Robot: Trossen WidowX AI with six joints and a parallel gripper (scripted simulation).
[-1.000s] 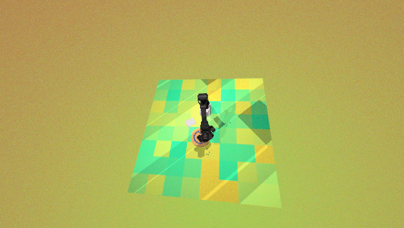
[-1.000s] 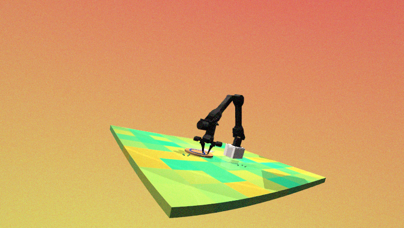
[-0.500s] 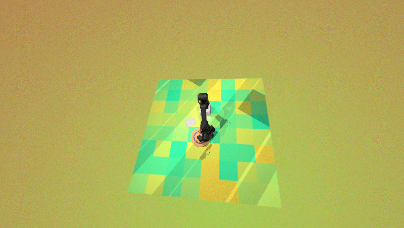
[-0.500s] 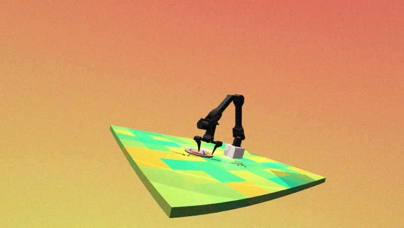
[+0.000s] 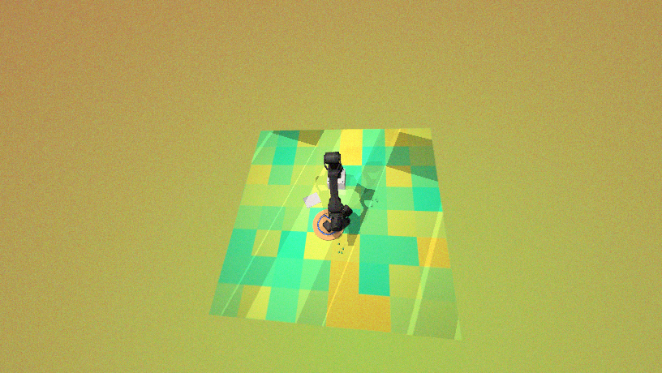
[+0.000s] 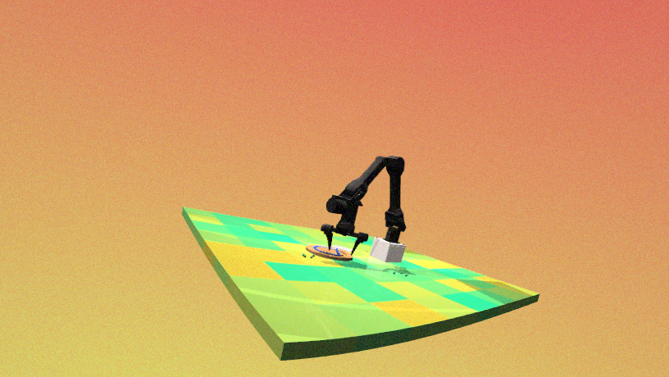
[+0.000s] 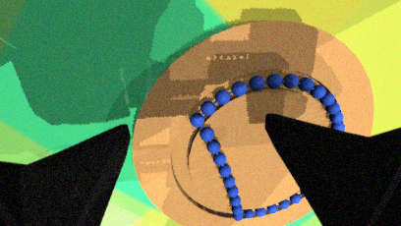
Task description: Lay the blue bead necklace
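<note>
My gripper tip is 60 mm to the left of the round bead board and 10 mm above it. Round my gripper tip: flat grey piece: 180 mm behind, 170 mm to the right, 20 mm below.
</note>
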